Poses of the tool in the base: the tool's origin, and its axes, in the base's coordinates. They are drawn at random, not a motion.
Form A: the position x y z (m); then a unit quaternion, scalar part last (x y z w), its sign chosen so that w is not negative.
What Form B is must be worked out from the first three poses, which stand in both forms.
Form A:
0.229, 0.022, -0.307, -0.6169, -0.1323, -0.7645, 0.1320
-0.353, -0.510, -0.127, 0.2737, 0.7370, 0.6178, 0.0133
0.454, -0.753, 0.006, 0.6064, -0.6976, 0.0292, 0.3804
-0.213, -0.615, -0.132, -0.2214, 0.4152, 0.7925, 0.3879
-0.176, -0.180, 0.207, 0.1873, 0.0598, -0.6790, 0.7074
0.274, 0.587, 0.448, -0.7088, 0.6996, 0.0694, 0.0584
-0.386, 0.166, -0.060, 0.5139, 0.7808, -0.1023, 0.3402
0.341, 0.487, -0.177, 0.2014, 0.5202, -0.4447, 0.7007
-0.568, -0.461, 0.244, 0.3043, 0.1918, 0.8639, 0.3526
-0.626, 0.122, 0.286, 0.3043, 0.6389, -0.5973, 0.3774
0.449, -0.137, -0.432, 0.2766, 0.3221, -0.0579, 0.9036
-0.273, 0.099, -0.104, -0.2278, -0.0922, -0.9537, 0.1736
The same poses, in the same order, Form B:
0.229, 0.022, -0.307, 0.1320, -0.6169, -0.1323, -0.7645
-0.353, -0.510, -0.127, 0.0133, 0.2737, 0.7370, 0.6178
0.454, -0.753, 0.006, 0.3804, 0.6064, -0.6976, 0.0292
-0.213, -0.615, -0.132, 0.3879, -0.2214, 0.4152, 0.7925
-0.176, -0.180, 0.207, 0.7074, 0.1873, 0.0598, -0.6790
0.274, 0.587, 0.448, 0.0584, -0.7088, 0.6996, 0.0694
-0.386, 0.166, -0.060, 0.3402, 0.5139, 0.7808, -0.1023
0.341, 0.487, -0.177, 0.7007, 0.2014, 0.5202, -0.4447
-0.568, -0.461, 0.244, 0.3526, 0.3043, 0.1918, 0.8639
-0.626, 0.122, 0.286, 0.3774, 0.3043, 0.6389, -0.5973
0.449, -0.137, -0.432, 0.9036, 0.2766, 0.3221, -0.0579
-0.273, 0.099, -0.104, 0.1736, -0.2278, -0.0922, -0.9537

